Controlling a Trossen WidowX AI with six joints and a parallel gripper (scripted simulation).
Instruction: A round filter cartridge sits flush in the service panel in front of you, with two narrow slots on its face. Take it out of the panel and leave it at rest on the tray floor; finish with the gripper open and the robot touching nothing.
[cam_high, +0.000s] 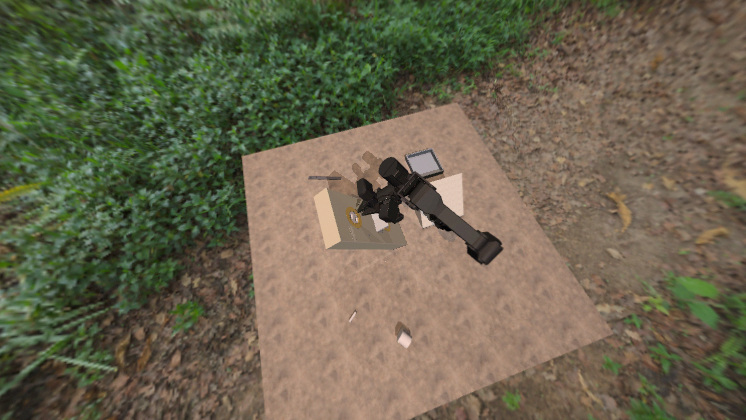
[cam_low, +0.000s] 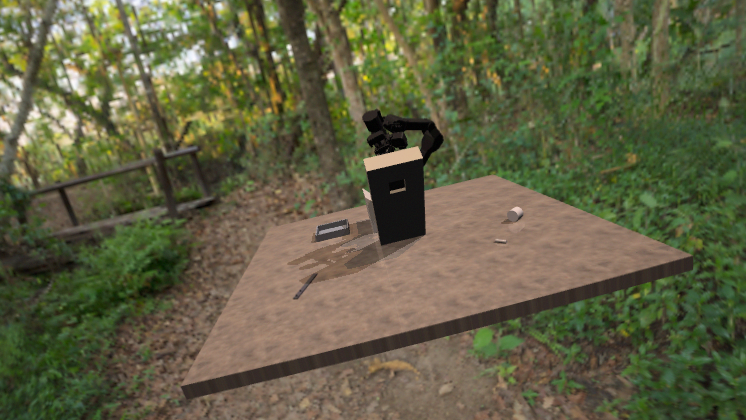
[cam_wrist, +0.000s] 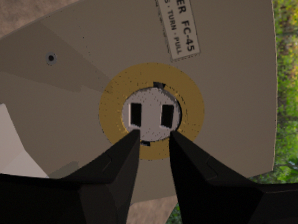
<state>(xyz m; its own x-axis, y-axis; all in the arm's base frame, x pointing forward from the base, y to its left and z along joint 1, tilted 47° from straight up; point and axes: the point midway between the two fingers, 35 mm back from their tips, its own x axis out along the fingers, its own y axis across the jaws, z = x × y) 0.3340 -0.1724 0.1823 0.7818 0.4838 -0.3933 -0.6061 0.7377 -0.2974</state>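
The round grey filter cartridge is 30 mm ahead of my gripper tip and 30 mm below it. Also, from my gripper tip: small pin 120 mm ahead, 300 mm to the left, 300 mm below; then grey tray 400 mm behind, 300 mm to the right, 290 mm below.
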